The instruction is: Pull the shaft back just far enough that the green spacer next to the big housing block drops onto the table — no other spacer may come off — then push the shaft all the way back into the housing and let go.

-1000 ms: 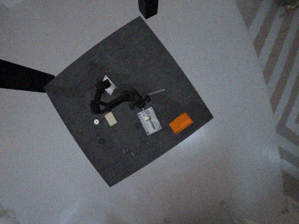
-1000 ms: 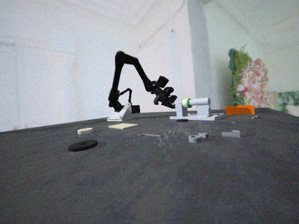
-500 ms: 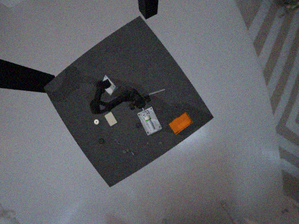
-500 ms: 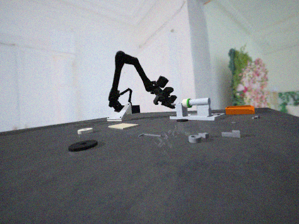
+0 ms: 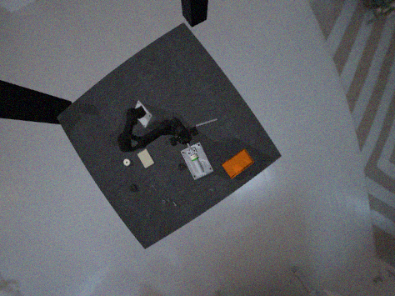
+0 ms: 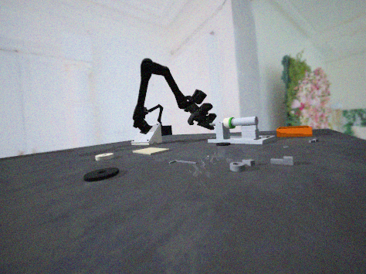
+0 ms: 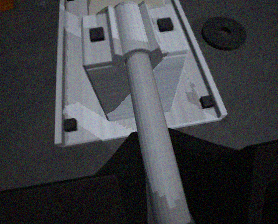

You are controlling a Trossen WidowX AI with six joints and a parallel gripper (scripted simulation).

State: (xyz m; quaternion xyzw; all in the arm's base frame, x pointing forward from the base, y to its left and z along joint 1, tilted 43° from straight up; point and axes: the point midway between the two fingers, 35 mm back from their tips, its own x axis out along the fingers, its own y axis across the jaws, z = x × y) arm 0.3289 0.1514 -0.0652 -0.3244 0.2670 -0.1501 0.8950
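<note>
My gripper tip is now 5 cm short of the grey shaft and 2 cm below it. Also, from my gripper tip: cream spacer: 8 cm ahead, 1 cm to the right, 2 cm above; cream tile: 7 cm behind, 33 cm to the right, 5 cm below; green spacer: 11 cm ahead, 1 cm to the right, 2 cm above.
</note>
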